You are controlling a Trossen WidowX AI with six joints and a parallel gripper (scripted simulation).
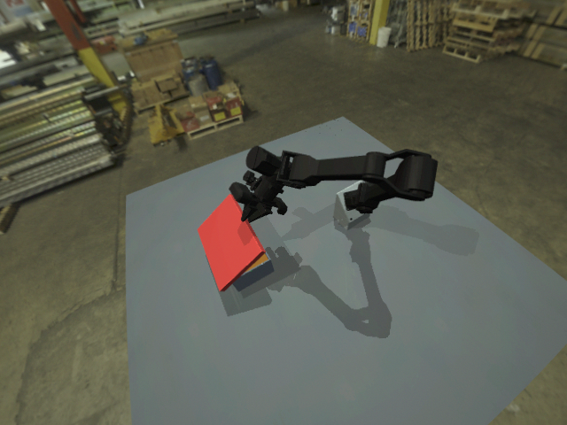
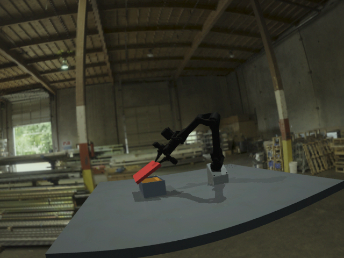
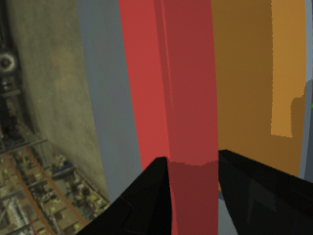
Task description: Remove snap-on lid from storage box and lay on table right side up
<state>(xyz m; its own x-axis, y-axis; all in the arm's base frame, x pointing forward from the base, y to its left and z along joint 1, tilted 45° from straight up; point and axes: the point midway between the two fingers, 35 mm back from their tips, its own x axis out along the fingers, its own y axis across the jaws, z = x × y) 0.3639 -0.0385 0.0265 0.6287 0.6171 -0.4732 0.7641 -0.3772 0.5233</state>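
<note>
The red lid lies 7 cm ahead of my gripper tip, 1 cm to the left of it and 4 cm below it. Also, from my gripper tip: storage box (5 cm ahead, 1 cm to the left, 14 cm below).
</note>
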